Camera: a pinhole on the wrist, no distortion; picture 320 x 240 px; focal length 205.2 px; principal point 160.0 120.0 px. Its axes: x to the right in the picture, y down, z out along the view. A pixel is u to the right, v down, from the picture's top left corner.
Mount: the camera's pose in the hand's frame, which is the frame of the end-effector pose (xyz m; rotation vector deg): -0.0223 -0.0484 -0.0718 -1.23 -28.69 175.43
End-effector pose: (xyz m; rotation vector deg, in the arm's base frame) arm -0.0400 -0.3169 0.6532 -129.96 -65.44 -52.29
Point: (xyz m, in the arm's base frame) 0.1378 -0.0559 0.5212
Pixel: 75.0 10.6
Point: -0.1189 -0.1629 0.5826
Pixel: 136.8 150.1
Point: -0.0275 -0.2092 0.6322
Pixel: 62.2 47.0
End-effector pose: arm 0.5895 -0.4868 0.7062 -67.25 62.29 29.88
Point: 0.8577 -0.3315 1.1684
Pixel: 300.8 230.4
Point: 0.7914 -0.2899 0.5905
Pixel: 44.2 39.9
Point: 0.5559 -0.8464 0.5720
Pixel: behind the camera
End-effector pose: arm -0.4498 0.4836 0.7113 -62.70 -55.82 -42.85
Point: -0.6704 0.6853 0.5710
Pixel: 294.8 79.6
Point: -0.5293 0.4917 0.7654
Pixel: 84.7 121.7
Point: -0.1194 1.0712 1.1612
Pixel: outside the picture
